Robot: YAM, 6 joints.
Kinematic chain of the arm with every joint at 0, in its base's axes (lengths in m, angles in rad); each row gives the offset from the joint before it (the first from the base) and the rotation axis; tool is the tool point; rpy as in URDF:
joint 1: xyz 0 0 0.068 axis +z
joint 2: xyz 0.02 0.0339 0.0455 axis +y
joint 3: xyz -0.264 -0.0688 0 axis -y
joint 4: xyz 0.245 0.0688 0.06 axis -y
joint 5: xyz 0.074 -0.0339 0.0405 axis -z
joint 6: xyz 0.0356 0 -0.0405 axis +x
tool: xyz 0 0 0 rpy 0 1.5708 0
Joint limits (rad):
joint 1: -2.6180..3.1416
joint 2: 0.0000..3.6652
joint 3: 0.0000..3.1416
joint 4: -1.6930..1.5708
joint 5: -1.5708..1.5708
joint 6: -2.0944..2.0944
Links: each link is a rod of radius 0.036 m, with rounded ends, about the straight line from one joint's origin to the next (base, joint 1, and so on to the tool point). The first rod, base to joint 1, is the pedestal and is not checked.
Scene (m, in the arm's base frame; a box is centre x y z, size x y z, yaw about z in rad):
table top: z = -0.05
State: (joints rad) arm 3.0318 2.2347 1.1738 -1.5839 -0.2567 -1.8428
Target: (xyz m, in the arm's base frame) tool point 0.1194 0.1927 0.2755
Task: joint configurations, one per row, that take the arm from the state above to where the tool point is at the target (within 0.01 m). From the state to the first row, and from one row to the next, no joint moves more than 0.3 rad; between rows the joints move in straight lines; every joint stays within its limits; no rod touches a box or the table.
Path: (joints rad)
1: 2.7452 2.1361 1.1928 -1.5995 -0.2116 -1.8428
2: 2.4585 2.0375 1.2118 -1.6151 -0.1666 -1.8428
3: 2.1719 1.9388 1.2307 -1.6307 -0.1215 -1.8428
4: 1.8852 1.8402 1.2497 -1.6462 -0.0764 -1.8428
5: 1.5986 1.7416 1.2687 -1.6618 -0.0313 -1.8428
6: 1.3119 1.6430 1.2877 -1.6774 0.0137 -1.8428
7: 1.0253 1.5444 1.3066 -1.6930 0.0588 -1.8428

